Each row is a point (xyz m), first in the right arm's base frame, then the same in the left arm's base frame.
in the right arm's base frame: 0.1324 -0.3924 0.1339
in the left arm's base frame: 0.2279 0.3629 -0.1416
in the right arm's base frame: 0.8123 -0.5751 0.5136
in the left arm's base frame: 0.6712 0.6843 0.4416
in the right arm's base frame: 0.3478 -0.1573 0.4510
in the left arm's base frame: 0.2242 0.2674 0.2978
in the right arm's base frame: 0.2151 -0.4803 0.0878
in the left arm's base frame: 0.2891 0.4757 -0.1563
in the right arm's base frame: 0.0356 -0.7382 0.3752
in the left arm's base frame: 0.6322 0.2330 -0.2247
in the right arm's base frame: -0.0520 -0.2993 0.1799
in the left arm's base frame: 0.1487 0.1729 -0.1909
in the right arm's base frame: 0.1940 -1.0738 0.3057
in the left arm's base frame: 0.8999 0.4813 -0.3205
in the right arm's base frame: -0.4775 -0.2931 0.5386
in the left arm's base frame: 0.2735 -0.3659 -0.2533
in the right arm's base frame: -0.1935 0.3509 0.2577
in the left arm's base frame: -0.3775 -0.1500 0.0691
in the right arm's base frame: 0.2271 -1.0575 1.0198
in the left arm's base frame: 1.2631 0.0635 0.1322
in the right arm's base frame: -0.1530 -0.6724 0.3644
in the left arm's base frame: 0.5458 0.0819 -0.3233
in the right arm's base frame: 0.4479 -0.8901 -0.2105
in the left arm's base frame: 0.5100 0.9393 -0.3741
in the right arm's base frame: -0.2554 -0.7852 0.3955
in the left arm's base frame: 0.6433 0.0159 -0.4248
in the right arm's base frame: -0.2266 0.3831 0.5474
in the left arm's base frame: -0.2580 -0.3609 0.2344
